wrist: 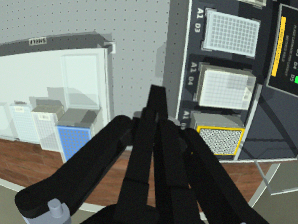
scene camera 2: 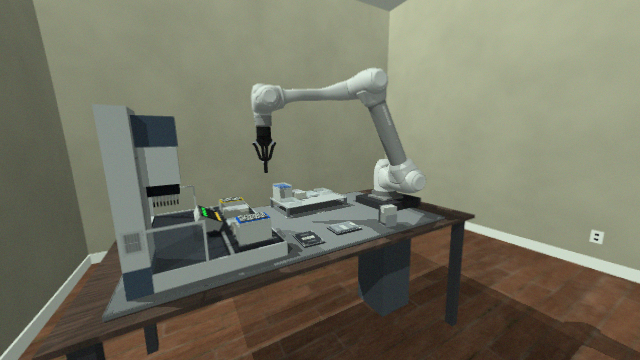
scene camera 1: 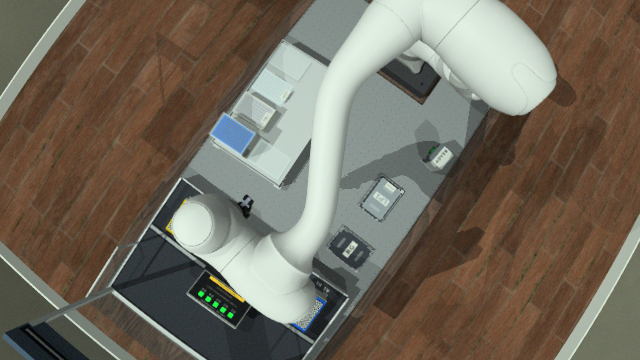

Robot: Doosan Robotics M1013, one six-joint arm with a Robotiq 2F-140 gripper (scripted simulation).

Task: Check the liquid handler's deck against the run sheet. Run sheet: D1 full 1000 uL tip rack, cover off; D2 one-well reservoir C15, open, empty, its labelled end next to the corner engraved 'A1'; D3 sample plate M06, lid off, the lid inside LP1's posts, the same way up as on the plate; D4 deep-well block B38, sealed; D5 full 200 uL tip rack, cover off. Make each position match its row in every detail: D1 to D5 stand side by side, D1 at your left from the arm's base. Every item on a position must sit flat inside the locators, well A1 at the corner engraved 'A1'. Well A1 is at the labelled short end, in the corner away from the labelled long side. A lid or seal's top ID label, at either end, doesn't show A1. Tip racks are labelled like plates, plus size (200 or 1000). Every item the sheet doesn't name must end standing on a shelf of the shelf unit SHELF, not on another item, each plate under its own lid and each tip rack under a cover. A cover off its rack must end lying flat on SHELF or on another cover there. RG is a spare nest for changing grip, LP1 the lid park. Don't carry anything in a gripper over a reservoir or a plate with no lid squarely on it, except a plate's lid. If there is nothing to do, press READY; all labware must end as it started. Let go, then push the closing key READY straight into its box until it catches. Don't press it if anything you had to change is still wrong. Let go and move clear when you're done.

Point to a pale deep-well block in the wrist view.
223, 87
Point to a clear lid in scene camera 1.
383, 196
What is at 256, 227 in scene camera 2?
A blue-rimmed tip rack.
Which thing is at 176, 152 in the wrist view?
My gripper.
